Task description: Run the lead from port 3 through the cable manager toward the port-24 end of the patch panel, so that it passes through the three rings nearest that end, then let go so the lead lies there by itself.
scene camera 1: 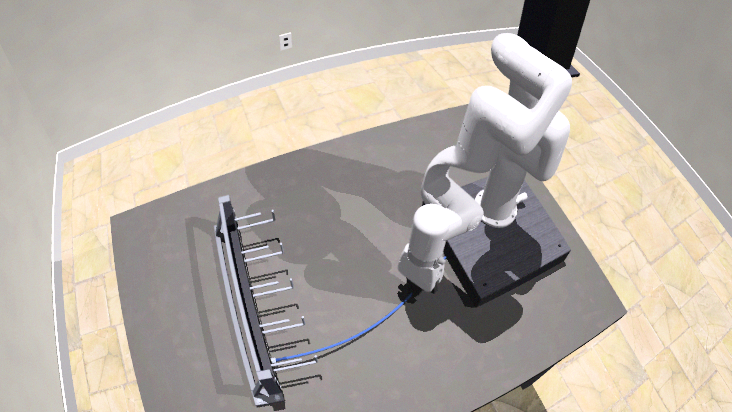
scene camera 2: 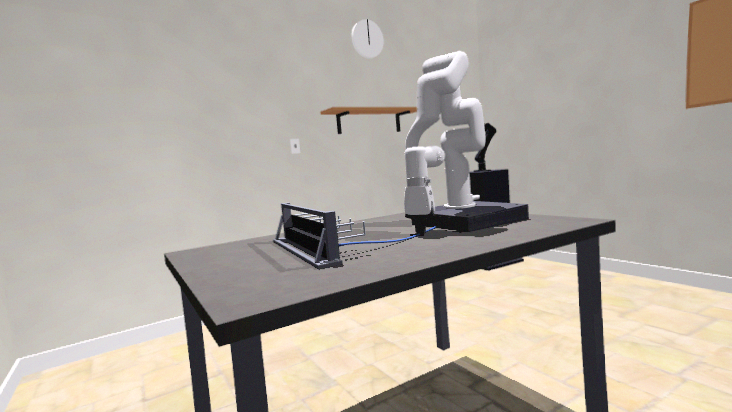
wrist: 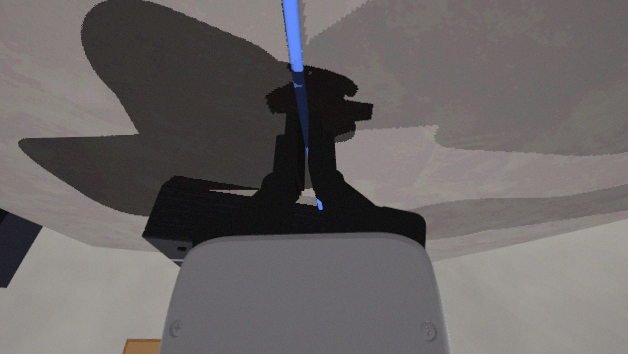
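Patch panel (scene camera 1: 258, 343): 1.11 m from the lens.
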